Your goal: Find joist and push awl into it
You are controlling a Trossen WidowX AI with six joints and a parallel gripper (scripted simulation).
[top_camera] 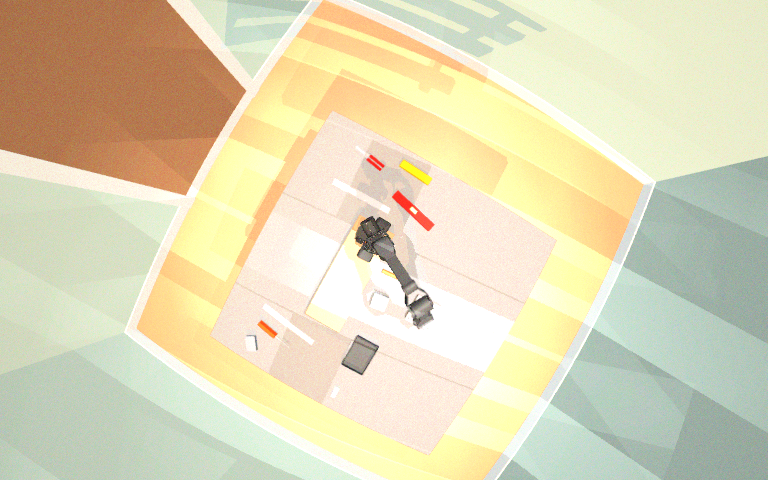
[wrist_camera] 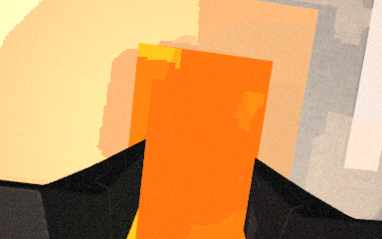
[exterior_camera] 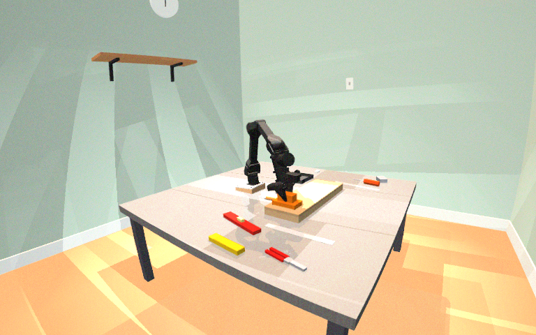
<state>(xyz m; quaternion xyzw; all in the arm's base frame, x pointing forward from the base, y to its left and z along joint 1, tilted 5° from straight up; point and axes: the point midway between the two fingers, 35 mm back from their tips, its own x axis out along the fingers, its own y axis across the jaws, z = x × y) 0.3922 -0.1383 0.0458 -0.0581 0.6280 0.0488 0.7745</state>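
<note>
Right now my gripper tip is 30 cm past the dark grey tray, 47 cm to the right of it and 5 cm above it. From my gripper tip the other things lie so: awl: 21 cm behind, 7 cm to the left, 6 cm below; red level: 8 cm behind, 22 cm to the right, 5 cm below; stud finder: 2 cm behind, 2 cm above.
</note>
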